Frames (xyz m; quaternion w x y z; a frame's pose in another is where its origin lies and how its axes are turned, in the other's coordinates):
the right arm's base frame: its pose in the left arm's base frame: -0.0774 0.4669 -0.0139 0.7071 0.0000 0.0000 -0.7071
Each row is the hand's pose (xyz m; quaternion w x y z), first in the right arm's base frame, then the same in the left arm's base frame.
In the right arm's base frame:
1: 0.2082 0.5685 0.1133 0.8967 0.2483 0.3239 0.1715
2: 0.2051 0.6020 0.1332 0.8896 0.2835 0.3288 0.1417
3: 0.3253 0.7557 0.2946 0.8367 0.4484 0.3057 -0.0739
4: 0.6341 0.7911 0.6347 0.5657 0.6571 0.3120 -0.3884
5: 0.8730 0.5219 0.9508 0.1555 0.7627 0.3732 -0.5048
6: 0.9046 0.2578 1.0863 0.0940 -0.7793 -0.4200 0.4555
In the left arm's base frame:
1: 0.4911 0.2587 0.0994 0.7553 0.4046 0.0535 -0.5128
2: 0.5246 0.2618 0.1193 0.7293 0.4330 0.0320 -0.5289
3: 0.6783 0.1416 0.2807 0.5394 0.5332 -0.1009 -0.6439
4: 0.7137 -0.1672 0.6208 0.1254 0.6853 -0.2440 -0.6747
5: 0.4445 -0.4061 0.9369 0.2470 -0.8032 0.2754 0.4669
6: 0.1804 -0.4377 1.0724 0.3886 -0.8480 0.2541 0.2556

